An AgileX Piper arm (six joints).
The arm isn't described. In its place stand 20 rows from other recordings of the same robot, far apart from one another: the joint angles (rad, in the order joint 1, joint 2, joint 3, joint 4, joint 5, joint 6), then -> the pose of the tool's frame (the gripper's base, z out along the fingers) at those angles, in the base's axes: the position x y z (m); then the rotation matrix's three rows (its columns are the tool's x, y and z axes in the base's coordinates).
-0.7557 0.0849 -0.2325 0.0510 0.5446 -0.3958 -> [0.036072, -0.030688, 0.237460], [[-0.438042, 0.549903, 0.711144], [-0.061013, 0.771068, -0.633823], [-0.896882, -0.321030, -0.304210]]
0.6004 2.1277 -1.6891 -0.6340 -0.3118 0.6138 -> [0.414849, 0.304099, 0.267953], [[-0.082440, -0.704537, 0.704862], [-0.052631, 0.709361, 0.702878], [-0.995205, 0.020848, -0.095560]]
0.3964 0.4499 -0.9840 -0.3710 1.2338 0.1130 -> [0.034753, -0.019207, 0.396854], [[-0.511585, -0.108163, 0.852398], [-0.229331, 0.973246, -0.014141], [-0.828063, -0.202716, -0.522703]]
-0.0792 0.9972 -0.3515 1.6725 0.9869 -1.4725 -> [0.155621, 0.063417, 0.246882], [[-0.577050, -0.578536, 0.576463], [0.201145, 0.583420, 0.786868], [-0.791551, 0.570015, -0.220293]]
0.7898 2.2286 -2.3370 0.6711 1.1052 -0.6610 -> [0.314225, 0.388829, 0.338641], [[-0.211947, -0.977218, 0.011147], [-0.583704, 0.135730, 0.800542], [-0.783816, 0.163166, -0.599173]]
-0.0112 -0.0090 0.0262 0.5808 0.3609 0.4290 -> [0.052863, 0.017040, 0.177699], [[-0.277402, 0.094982, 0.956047], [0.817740, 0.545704, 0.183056], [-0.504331, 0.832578, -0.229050]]
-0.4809 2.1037 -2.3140 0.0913 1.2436 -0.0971 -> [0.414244, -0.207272, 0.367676], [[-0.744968, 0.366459, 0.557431], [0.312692, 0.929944, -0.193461], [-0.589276, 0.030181, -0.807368]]
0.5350 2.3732 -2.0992 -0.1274 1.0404 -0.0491 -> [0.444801, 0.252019, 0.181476], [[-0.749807, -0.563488, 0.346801], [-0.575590, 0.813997, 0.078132], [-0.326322, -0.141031, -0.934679]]
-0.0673 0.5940 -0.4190 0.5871 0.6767 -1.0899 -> [0.107693, 0.024380, 0.259487], [[-0.393343, -0.528087, 0.752599], [-0.513055, 0.805352, 0.296956], [-0.762926, -0.269319, -0.587717]]
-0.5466 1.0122 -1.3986 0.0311 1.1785 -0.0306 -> [0.142739, -0.083787, 0.457946], [[-0.562707, 0.490432, 0.665460], [0.320485, 0.871469, -0.371257], [-0.762004, 0.004361, -0.647557]]
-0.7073 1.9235 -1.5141 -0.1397 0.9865 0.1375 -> [0.299014, -0.269515, 0.228940], [[-0.691785, 0.711474, 0.123441], [0.669840, 0.696122, -0.258321], [-0.269719, -0.096017, -0.958140]]
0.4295 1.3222 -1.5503 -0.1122 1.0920 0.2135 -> [0.244028, 0.101822, 0.441579], [[-0.683589, -0.242906, 0.688261], [-0.136960, 0.968934, 0.205933], [-0.716902, 0.046509, -0.695621]]
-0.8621 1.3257 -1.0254 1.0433 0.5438 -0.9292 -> [0.219478, -0.193514, 0.335156], [[-0.297937, 0.438465, 0.847928], [0.407861, 0.861578, -0.302213], [-0.863066, 0.255796, -0.435529]]
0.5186 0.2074 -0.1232 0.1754 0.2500 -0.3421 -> [0.059302, 0.038367, 0.219774], [[-0.115146, -0.559568, 0.820747], [-0.262648, 0.813988, 0.518112], [-0.957997, -0.155909, -0.240697]]
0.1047 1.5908 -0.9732 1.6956 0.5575 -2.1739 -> [0.334459, 0.083180, 0.262794], [[-0.144631, -0.693027, 0.706254], [-0.392317, 0.695423, 0.602058], [-0.908388, -0.189999, -0.372466]]
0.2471 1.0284 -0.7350 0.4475 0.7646 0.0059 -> [0.177458, 0.072877, 0.285950], [[-0.863318, -0.129515, 0.487757], [0.109757, 0.895186, 0.431968], [-0.492580, 0.426460, -0.758615]]
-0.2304 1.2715 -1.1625 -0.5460 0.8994 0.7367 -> [0.244751, -0.095412, 0.358638], [[-0.503745, 0.705539, 0.498453], [0.462153, 0.707602, -0.534522], [-0.729833, -0.038901, -0.682518]]
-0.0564 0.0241 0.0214 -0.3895 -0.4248 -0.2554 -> [0.050343, 0.011422, 0.238952], [[0.395699, 0.173550, 0.901833], [-0.591710, 0.799174, 0.105832], [-0.702354, -0.575501, 0.418924]]
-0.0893 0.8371 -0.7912 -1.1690 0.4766 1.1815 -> [0.166565, -0.053490, 0.377945], [[-0.128245, 0.504239, 0.853988], [0.063116, 0.863503, -0.500379], [-0.989732, -0.010271, -0.142565]]
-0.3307 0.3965 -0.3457 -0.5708 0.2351 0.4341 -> [0.084518, -0.041125, 0.284173], [[-0.206242, 0.417276, 0.885068], [-0.059020, 0.897562, -0.436919], [-0.976719, -0.142348, -0.160488]]
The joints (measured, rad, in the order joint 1, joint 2, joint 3, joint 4, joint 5, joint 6), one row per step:
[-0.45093, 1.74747, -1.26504, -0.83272, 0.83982, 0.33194]
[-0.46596, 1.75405, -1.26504, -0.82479, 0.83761, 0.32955]
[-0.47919, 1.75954, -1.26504, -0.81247, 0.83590, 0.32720]
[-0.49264, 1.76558, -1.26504, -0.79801, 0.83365, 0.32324]
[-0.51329, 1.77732, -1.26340, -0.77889, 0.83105, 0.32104]
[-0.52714, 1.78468, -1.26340, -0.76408, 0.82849, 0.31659]
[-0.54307, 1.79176, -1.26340, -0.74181, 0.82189, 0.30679]
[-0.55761, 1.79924, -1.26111, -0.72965, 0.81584, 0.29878]
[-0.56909, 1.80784, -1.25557, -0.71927, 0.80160, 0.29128]
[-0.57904, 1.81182, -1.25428, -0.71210, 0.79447, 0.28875]
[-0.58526, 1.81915, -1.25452, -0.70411, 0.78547, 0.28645]
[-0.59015, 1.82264, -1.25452, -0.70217, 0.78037, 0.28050]
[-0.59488, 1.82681, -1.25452, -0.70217, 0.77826, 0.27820]
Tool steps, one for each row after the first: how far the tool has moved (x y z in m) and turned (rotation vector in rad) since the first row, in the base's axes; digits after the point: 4 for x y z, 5 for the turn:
[-0.0021, -0.0046, -0.0028, 0.00905, 0.00267, -0.01488]
[-0.0041, -0.0083, -0.0053, 0.02127, 0.00274, -0.03008]
[-0.0061, -0.0120, -0.0081, 0.03523, 0.00289, -0.04487]
[-0.0093, -0.0177, -0.0137, 0.05650, 0.00570, -0.06999]
[-0.0113, -0.0215, -0.0170, 0.07122, 0.00638, -0.08498]
[-0.0135, -0.0255, -0.0205, 0.09079, 0.00358, -0.09852]
[-0.0158, -0.0294, -0.0243, 0.10371, 0.00657, -0.10847]
[-0.0172, -0.0323, -0.0292, 0.11646, 0.00748, -0.11013]
[-0.0187, -0.0350, -0.0312, 0.12358, 0.00426, -0.11690]
[-0.0186, -0.0368, -0.0341, 0.13197, 0.00078, -0.11947]
[-0.0191, -0.0384, -0.0354, 0.13397, 0.00241, -0.11764]
[-0.0197, -0.0400, -0.0369, 0.13560, 0.00552, -0.11952]

